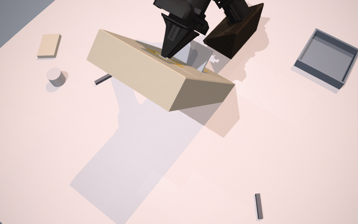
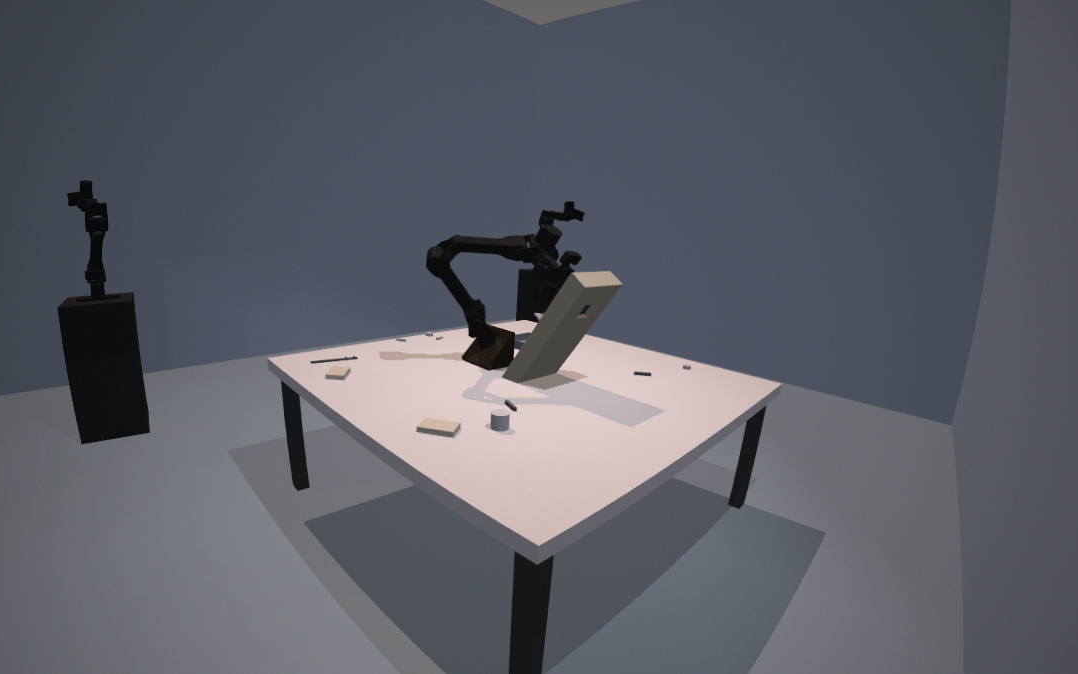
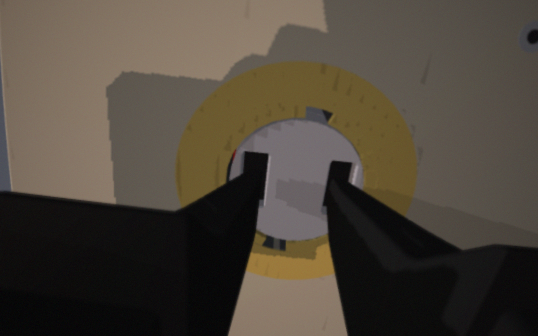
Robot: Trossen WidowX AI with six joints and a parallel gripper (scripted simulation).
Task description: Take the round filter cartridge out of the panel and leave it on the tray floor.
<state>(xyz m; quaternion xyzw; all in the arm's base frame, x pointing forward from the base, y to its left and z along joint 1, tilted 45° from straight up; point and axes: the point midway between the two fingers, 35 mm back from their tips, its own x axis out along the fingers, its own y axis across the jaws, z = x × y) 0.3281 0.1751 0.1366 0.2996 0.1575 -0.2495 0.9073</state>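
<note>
Now: the round filter cartridge 1 cm below my gripper tip and 1 cm ahead of it. Round my gripper tip: grey tray: 45 cm behind, 27 cm below, 25 cm to the left.
</note>
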